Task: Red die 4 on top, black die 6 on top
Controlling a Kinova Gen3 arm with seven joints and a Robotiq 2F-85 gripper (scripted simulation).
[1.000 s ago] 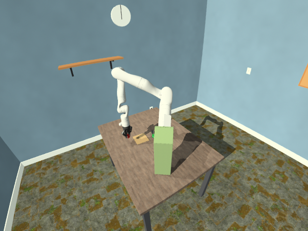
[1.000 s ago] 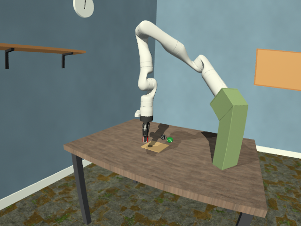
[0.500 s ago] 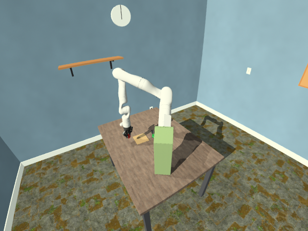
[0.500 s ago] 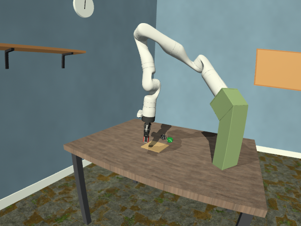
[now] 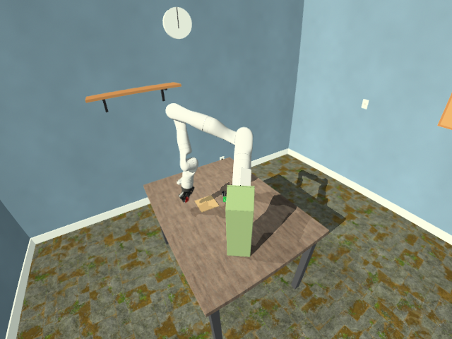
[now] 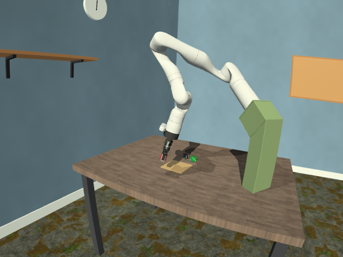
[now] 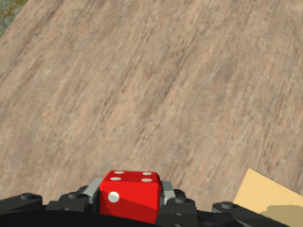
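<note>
Now: hand 10 mm past the tan mat, 150 mm to the left of it and 110 mm above it. From my hand the other things lie so: black die 10 mm ahead, 310 mm to the right, 90 mm below; then green die 60 mm behind, 280 mm to the right, 90 mm below; then red die right at my hand.
</note>
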